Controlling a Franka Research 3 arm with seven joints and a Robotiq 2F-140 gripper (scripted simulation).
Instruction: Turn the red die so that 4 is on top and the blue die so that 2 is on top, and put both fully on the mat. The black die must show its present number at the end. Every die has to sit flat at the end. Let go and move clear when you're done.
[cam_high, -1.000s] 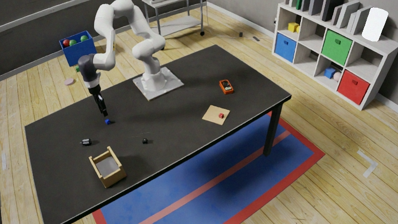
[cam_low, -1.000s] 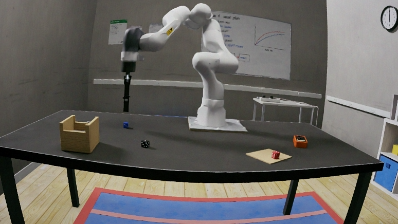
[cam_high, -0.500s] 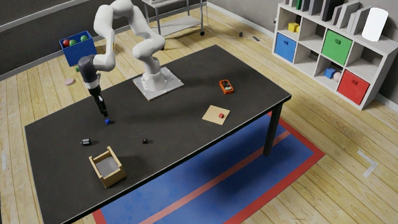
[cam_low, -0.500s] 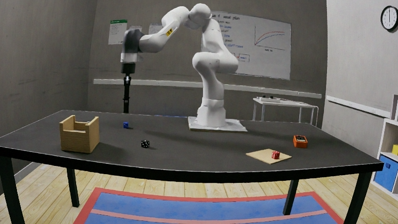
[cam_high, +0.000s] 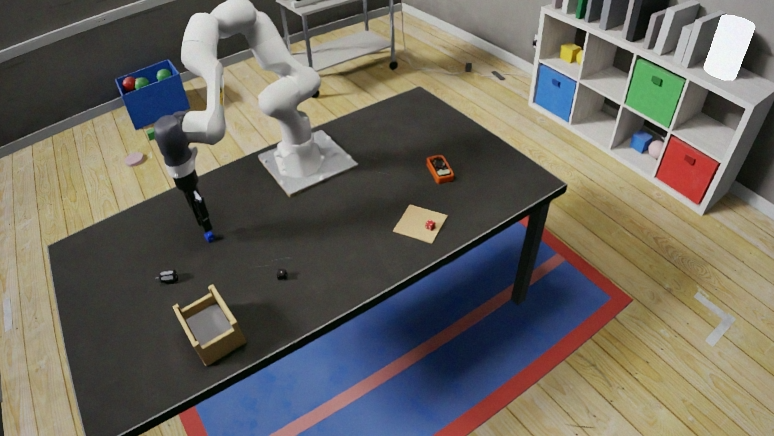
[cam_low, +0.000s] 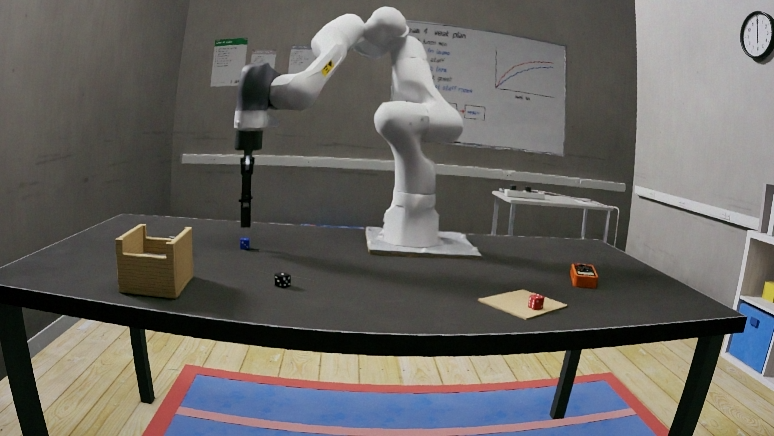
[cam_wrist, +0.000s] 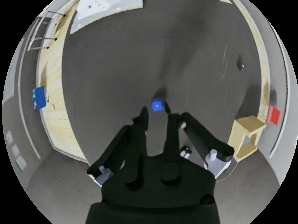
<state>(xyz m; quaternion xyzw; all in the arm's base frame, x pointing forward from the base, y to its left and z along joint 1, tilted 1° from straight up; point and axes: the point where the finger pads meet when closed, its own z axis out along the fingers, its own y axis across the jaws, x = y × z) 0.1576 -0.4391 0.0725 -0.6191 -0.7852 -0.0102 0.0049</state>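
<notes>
My gripper is now 80 mm above the blue die. Also, from my hand: dark object 190 mm to the right, 100 mm ahead, 70 mm below; then black die 300 mm ahead, 150 mm to the left, 80 mm below; then wooden box 390 mm ahead, 110 mm to the right, 40 mm below.
</notes>
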